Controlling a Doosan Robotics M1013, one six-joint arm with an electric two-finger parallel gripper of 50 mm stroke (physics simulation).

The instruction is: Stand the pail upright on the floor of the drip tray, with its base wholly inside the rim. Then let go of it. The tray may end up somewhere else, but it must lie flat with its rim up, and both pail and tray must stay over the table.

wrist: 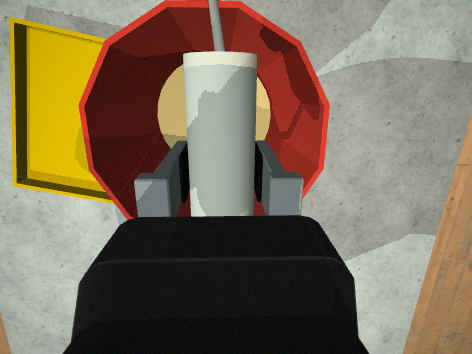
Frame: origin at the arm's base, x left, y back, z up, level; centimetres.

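Seen in the pictures: gripper, fingertip midpoint: (222, 159).
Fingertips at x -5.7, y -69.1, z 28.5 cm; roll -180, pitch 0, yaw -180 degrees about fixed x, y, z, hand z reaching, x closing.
Pixels of each thing's top centre, then the offset from my fingertips to it. "*": a spot on its surface instead. Level surfaces: height alone.
- red pail at a spot on its surface: (295, 100) * dx -6.7, dy -2.5, dz -12.0 cm
- yellow drip tray at its top centre: (97, 125) dx +19.9, dy +2.9, dz -31.2 cm
- grey mottled table top at its surface level: dz -34.3 cm
The red pail (295, 100) fills the upper middle of the wrist view, its open mouth facing the camera and its tan inner base partly showing. Its pale cylindrical grip (222, 130) sits on a thin grey bail. My gripper (222, 159) is shut on this grip, one finger on each side, above the pail. The yellow drip tray (55, 110) lies flat with its rim up at the left. The pail's left side overlaps the tray's right part in the view and hides it. The pail's underside is hidden, so its height over the tray or table cannot be told.
The grey mottled table top (380, 150) spreads around the pail and tray. A brown wooden surface (445, 280) shows beyond the table's edge at the right, and a small strip of it shows at the lower left corner. Shadows fall on the table.
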